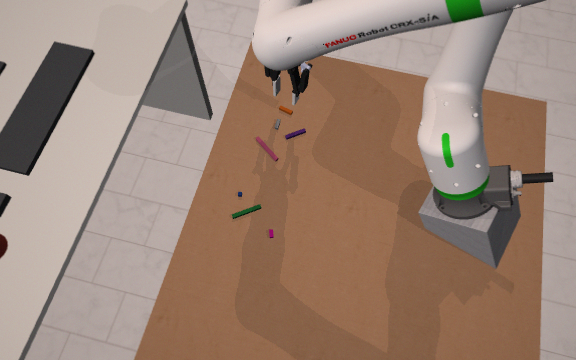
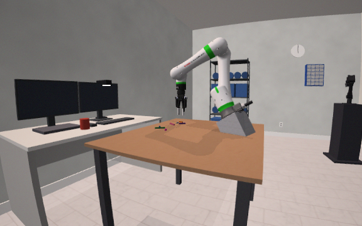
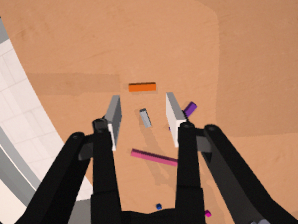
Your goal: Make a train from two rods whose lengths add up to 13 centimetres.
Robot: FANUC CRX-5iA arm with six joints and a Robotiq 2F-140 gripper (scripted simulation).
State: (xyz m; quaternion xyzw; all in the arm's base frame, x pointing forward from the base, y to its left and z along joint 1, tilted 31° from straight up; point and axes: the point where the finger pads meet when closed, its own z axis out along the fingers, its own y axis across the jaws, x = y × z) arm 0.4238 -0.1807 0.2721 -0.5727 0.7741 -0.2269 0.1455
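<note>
Right now my hand is 100 mm above the orange rod. From my hand the other things lie so: grey rod (20 mm ahead, 50 mm to the left, 100 mm below); then pink rod (30 mm ahead, 130 mm to the left, 100 mm below); then purple rod (40 mm behind, 70 mm to the left, 100 mm below).
</note>
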